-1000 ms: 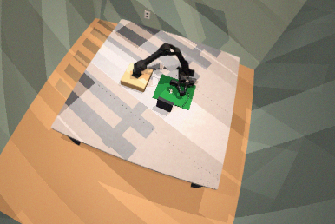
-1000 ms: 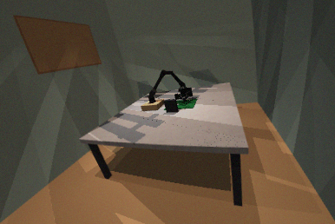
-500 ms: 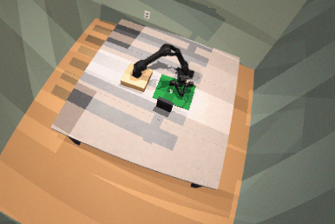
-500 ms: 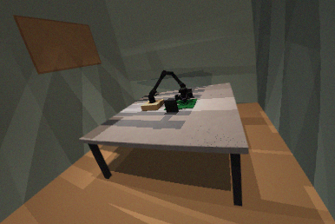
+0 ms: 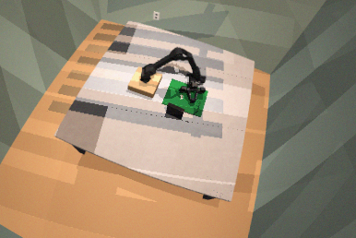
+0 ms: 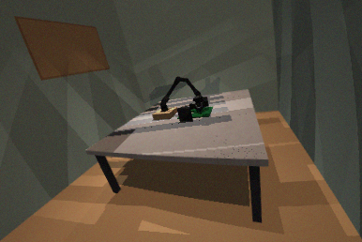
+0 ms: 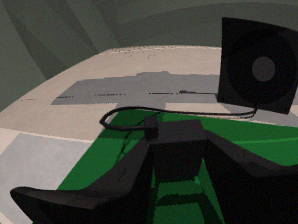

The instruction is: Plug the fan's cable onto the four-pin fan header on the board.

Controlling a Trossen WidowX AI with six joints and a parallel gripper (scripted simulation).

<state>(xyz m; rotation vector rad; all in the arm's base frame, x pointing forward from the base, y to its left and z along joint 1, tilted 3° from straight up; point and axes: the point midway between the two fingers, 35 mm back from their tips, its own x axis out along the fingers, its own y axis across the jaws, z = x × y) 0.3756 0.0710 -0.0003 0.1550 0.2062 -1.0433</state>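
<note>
The four-pin fan header is 9 cm behind my gripper tip and 5 cm below it. Round my gripper tip: black fan plug: 1 cm below; then green circuit board: 6 cm below, 6 cm behind, 2 cm to the left; then black fan: 15 cm to the right, 7 cm behind, 1 cm above.
</note>
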